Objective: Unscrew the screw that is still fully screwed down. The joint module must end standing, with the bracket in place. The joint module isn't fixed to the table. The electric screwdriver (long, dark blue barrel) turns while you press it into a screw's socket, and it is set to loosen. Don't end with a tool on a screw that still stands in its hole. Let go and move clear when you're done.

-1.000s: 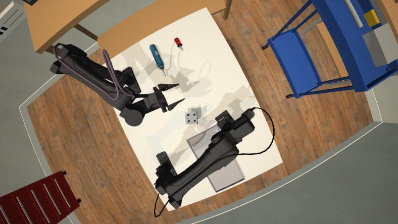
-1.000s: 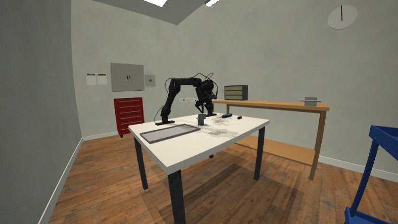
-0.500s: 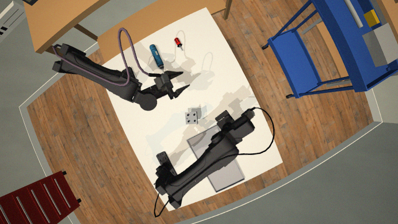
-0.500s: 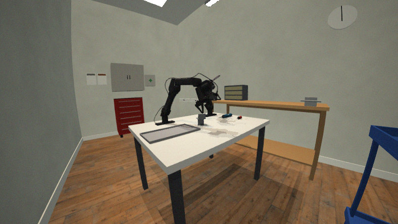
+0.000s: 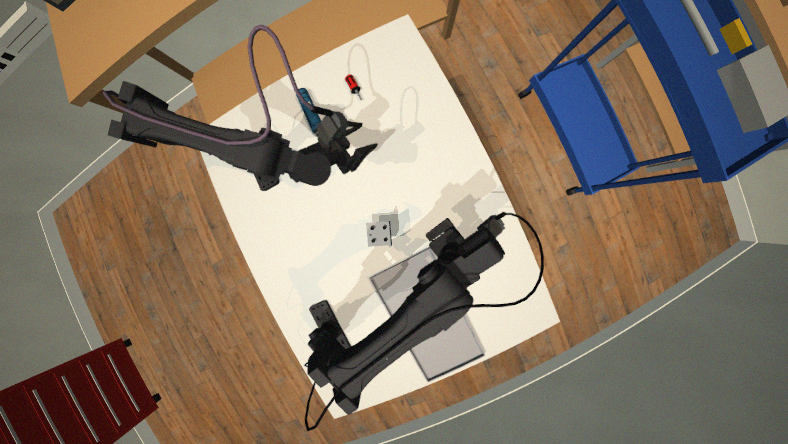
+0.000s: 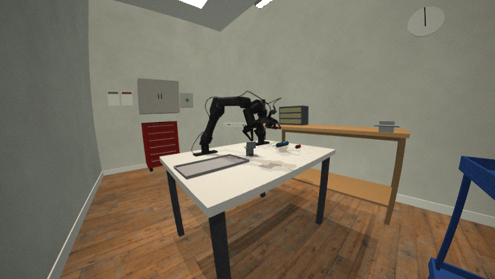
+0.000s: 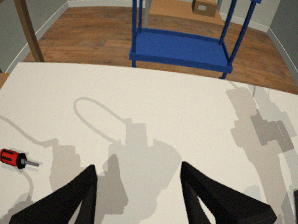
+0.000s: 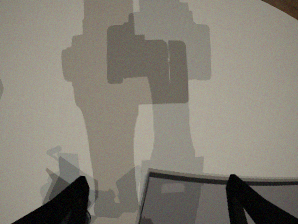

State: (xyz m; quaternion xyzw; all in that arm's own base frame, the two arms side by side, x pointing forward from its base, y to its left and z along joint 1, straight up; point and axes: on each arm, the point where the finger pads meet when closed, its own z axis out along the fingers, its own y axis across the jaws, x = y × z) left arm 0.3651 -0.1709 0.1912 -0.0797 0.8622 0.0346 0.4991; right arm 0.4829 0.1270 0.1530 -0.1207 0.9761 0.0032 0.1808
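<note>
Now: the grey bracket 190 mm behind my right hand, 90 mm to the left of it and 80 mm below it. From my right hand the other things lie so: flat grey tray (150 mm behind, 230 mm to the right, 150 mm below); red-handled screwdriver (80 mm behind, 560 mm to the left, 140 mm below).
</note>
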